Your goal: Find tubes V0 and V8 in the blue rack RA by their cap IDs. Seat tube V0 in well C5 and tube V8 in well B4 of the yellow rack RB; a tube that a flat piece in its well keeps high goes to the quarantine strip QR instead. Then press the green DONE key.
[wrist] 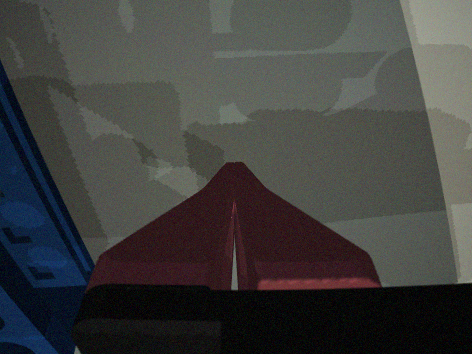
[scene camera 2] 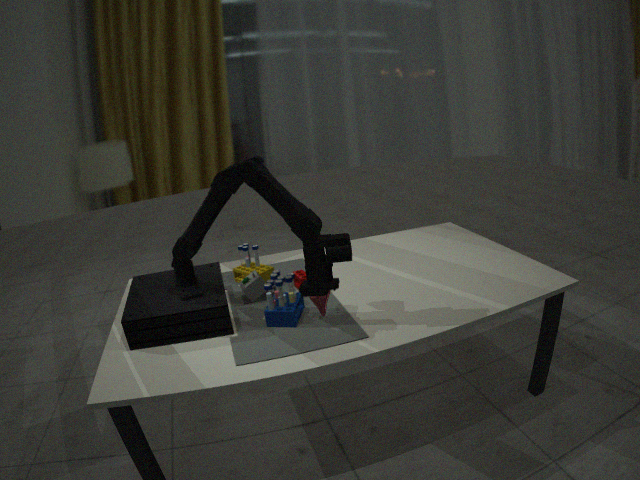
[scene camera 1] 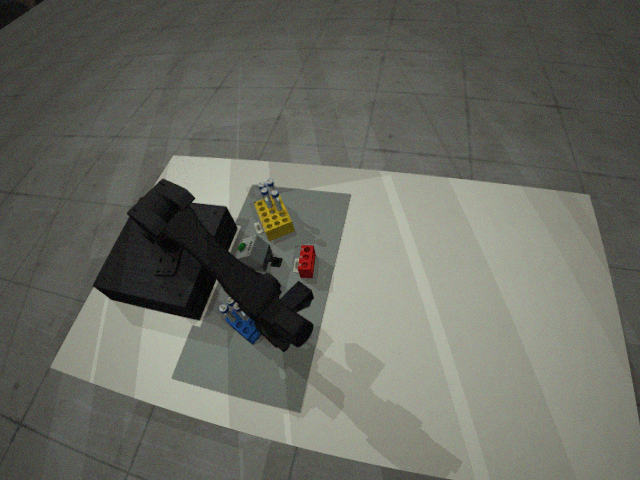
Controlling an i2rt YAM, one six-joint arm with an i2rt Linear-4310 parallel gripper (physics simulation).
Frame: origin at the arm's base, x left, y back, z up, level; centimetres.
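Seen in the pictures: gripper, fingertip midpoint: [wrist: 234, 177] [scene camera 2: 324, 315] [scene camera 1: 286, 343]; arm's base, origin of the base link: [scene camera 2: 187, 285] [scene camera 1: 173, 244].
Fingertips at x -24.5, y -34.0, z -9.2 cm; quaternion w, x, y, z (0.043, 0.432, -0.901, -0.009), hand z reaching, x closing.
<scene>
Offsets run from my fingertips to a thing's top centre. "*": to the spot under its first point. Level surfaces: height alone.
The blue rack RA @[dx +7.3, dy +8.8, dz +4.1 cm] [scene camera 1: 253, 336] [scene camera 2: 281, 317] [wrist: 25, 165] holds several blue-capped tubes; the arm hides part of it in scene camera 1, and the cap IDs are too small to read. My gripper [scene camera 2: 323, 314] [wrist: 234, 177] is shut and empty, its red fingertips pointing down over the mat beside the blue rack. The yellow rack RB @[dx +39.5, dy +7.8, dz +4.1 cm] [scene camera 1: 279, 230] [scene camera 2: 253, 271] has several blue-capped tubes at its far end and open wells at its near end. The red strip @[dx +23.2, dy -3.9, dz +4.1 cm] [scene camera 1: 306, 261] [scene camera 2: 299, 277], likely QR, shows open wells. The green key @[* dx +25.5, dy +14.4, dz +6.3 cm] [scene camera 1: 241, 246] is on the grey box @[dx +25.4, dy +12.3, dz +7.5 cm] [scene camera 1: 256, 254] [scene camera 2: 252, 288].
The black base block [scene camera 1: 155, 279] [scene camera 2: 178, 310] stands left of the racks. The grey mat @[dz -0.9 cm] [scene camera 1: 242, 379] [scene camera 2: 268, 351] lies on the white table @[dz -1.2 cm] [scene camera 1: 465, 310] [scene camera 2: 439, 273]. A small dark piece @[* dx +24.3, dy +5.4, dz +0.0 cm] [scene camera 1: 276, 261] juts from the grey box toward the red strip.
</scene>
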